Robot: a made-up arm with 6 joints.
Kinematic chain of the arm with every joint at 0, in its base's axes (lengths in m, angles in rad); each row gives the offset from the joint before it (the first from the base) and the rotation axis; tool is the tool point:
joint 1: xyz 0 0 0.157 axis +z
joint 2: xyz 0 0.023 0 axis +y
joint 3: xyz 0 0 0.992 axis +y
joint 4: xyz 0 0 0.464 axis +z
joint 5: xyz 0 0 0 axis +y
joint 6: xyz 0 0 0.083 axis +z
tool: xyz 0 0 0
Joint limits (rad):
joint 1: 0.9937..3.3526
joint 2: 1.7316..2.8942
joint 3: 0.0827..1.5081
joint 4: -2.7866..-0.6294
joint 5: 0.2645..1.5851
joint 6: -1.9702..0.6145
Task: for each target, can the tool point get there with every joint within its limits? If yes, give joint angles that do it. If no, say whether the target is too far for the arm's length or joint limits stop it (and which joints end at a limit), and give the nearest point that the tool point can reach.
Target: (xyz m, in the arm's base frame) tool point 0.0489 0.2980 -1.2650
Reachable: yes | joints 1.4916 2.7331 0.5115 -0.8780 0.8549 -1.2270
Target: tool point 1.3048 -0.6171 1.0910
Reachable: no: too far | nearest point 0.5261 0.7205 -0.4582 | short by 2.190 m
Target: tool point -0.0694 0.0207 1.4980
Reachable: no: joint limits stop it (at a limit: joint 2, joint 3, joint 4, joint 5) | nearest point -1.3868 0.4136 -0.0379 | short by 2.061 m
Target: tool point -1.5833 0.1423 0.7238
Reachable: no: too far | nearest point -1.4413 0.1295 -0.0379 | short by 0.775 m
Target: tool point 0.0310 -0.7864 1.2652
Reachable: no: joint limits stop it (at a limit: joint 1, joint 2, joint 3, joint 4, joint 5) | nearest point -1.4163 -0.2974 -0.0379 | short by 2.008 m
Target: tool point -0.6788 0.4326 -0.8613
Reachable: yes | joints 2.6335 2.1143 1.1106 -1.5239 1.0220 -1.2610
